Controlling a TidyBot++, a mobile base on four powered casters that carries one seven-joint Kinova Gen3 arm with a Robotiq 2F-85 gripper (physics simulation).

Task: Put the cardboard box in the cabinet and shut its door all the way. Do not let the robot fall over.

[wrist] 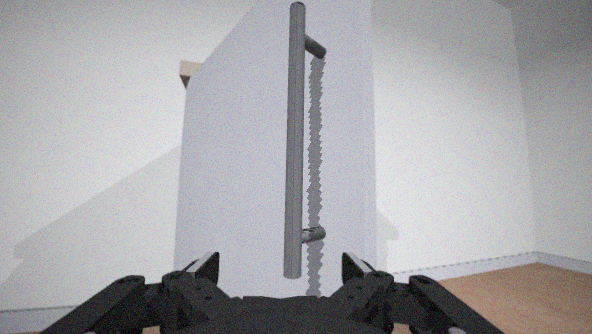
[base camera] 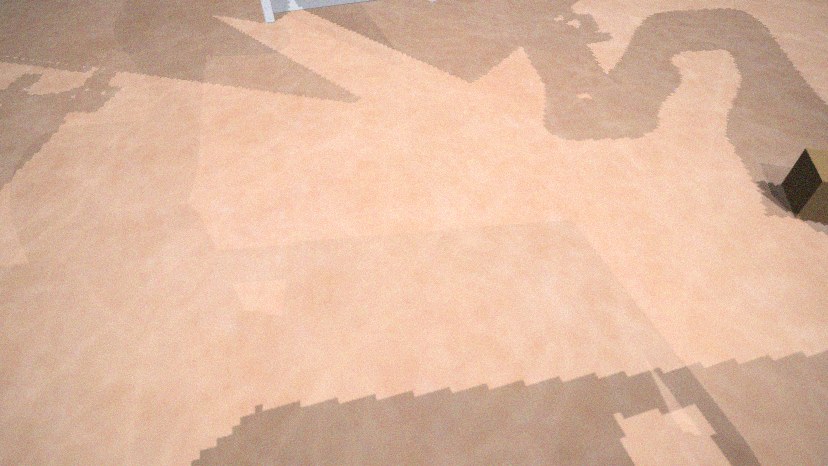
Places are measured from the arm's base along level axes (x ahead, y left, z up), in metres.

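Pixels of known places: gripper, fingertip midpoint: (wrist: 281, 266).
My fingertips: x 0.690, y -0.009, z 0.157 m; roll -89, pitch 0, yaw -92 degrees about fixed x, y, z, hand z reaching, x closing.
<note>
Ahead of a thing's pixels: the offset from my fingertips to its top centre. "*": to the spot under its first point. Level surfaces: height alone.
My gripper (wrist: 281, 266) is open and holds nothing. A light grey door panel (wrist: 235, 150) stands upright ahead of it in the wrist view. A long grey vertical bar handle {* 0.000 m ahead, 0.008 m right, 0.089 m up} (wrist: 295, 140) is fixed to the panel by two short posts. The handle's lower end shows in the gap between the spread fingers, a little right of the middle; how far ahead it stands I cannot tell. The cabinet's inside does not show. A tan and dark boxy object {* 0.240 m back, 0.428 m right, 0.526 m down} (base camera: 802, 182) is cut off at the base view's right edge; I cannot tell if it is the cardboard box.
Part of a pale grey structure with a leg (base camera: 267, 10) shows at the base view's top edge, over the patchy shadowed wooden floor {0.553 m down} (base camera: 405, 162). In the wrist view, a small tan piece {* 0.347 m ahead, 0.221 m left, 0.335 m up} (wrist: 189, 69) sticks out behind the panel's left edge. White walls (wrist: 450, 140) stand behind.
</note>
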